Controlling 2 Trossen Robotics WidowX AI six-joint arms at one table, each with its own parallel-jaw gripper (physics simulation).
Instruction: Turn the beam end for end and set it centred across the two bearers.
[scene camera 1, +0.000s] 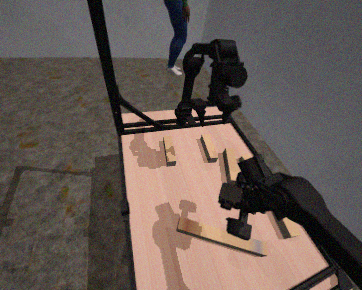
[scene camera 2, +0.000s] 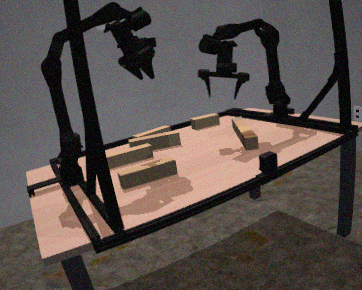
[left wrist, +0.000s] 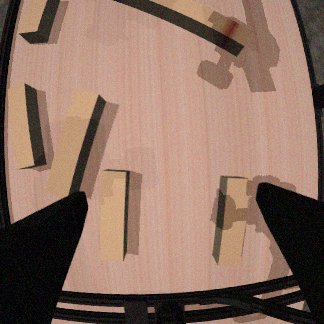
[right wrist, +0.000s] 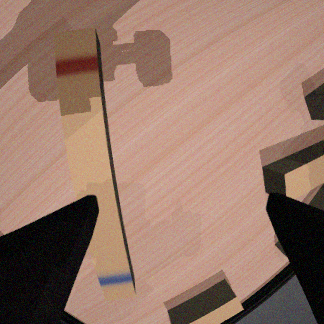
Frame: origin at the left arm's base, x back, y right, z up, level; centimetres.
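Where they show: left gripper, fingertip midpoint: (scene camera 1: 212, 125) (scene camera 2: 147, 78) (left wrist: 172, 196); right gripper, fingertip midpoint: (scene camera 2: 222, 98) (right wrist: 184, 203); left arm's base, origin of the base link: (scene camera 1: 180, 122) (scene camera 2: 73, 182) (left wrist: 169, 311); right arm's base, origin of the base link: (scene camera 2: 281, 117).
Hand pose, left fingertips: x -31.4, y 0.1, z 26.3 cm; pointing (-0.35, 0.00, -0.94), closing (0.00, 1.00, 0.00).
Note:
Things, the pixels of their top centre, and the offset from my left fingertips.
- long beam, middle of its top: (right wrist: 93, 188) (scene camera 2: 242, 126) (scene camera 1: 222, 235) dx -34.0, dy +3.5, dz -23.9 cm
- longer loose block, middle of its top: (left wrist: 69, 142) (scene camera 2: 153, 136) (scene camera 1: 232, 163) dx -5.5, dy -16.5, dz -23.3 cm
- slimmer-looking block, middle of its top: (left wrist: 18, 124) (scene camera 2: 151, 131) dx -10.0, dy -28.0, dz -23.9 cm
The long beam (scene camera 1: 215, 235) (scene camera 2: 244, 135) (left wrist: 190, 7) (right wrist: 85, 150) lies flat on the table, with a red band near one end and a blue band near the other. In the right wrist view the red end is at the top, in shadow. Two short, roughly parallel blocks, apparently the bearers, lie apart: one (scene camera 1: 168, 150) (scene camera 2: 148, 175) (left wrist: 233, 225) and the other (scene camera 1: 208, 148) (scene camera 2: 131, 155) (left wrist: 113, 220). My left gripper (scene camera 1: 193, 119) (scene camera 2: 145, 78) (left wrist: 172, 196) is open above the table. My right gripper (scene camera 1: 235, 212) (scene camera 2: 223, 97) (right wrist: 184, 203) is open, high above the beam's side.
A longer loose block (scene camera 1: 228, 165) (scene camera 2: 157, 140) (left wrist: 75, 140) lies beside the bearers. A slimmer-looking block (left wrist: 22, 130) lies near it, and another (scene camera 1: 284, 225) (scene camera 2: 205, 121) (left wrist: 37, 17) lies near the table's edge. A black frame (scene camera 1: 107, 65) (scene camera 2: 87, 115) rises at the table's side.

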